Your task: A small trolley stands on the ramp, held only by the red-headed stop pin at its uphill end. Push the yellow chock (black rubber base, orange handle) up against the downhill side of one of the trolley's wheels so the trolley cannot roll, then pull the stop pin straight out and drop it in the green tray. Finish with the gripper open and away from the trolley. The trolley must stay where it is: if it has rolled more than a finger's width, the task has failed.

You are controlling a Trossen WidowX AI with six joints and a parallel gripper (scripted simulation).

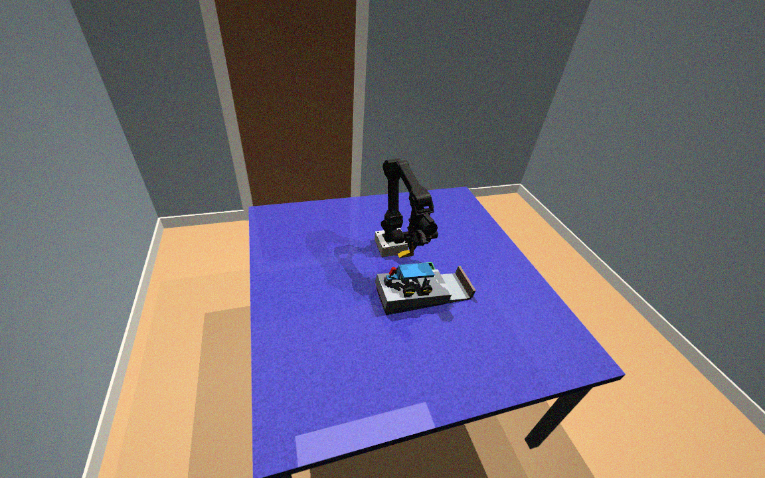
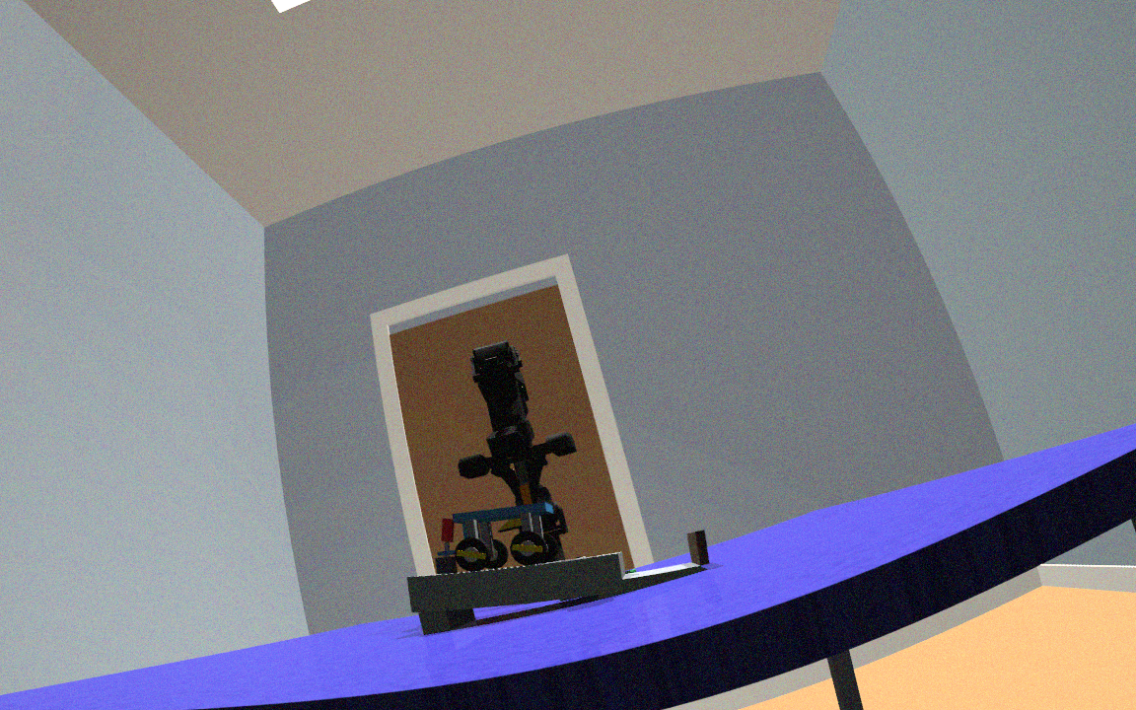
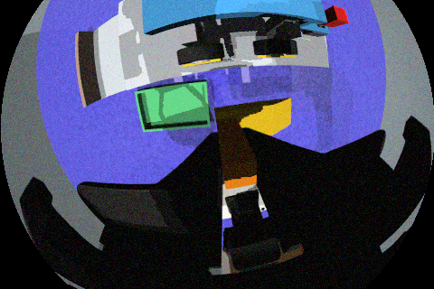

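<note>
Now: gripper tip 120 mm to the left of the red-headed stop pin, 90 mm short of it and 40 mm above it. Also, from my gripper tip: brown end stop 220 mm to the left, 130 mm below, 130 mm ahead; then yellow chock 20 mm to the right, 10 mm below; then trolley 110 mm ahead, 50 mm below, 30 mm to the right.
</note>
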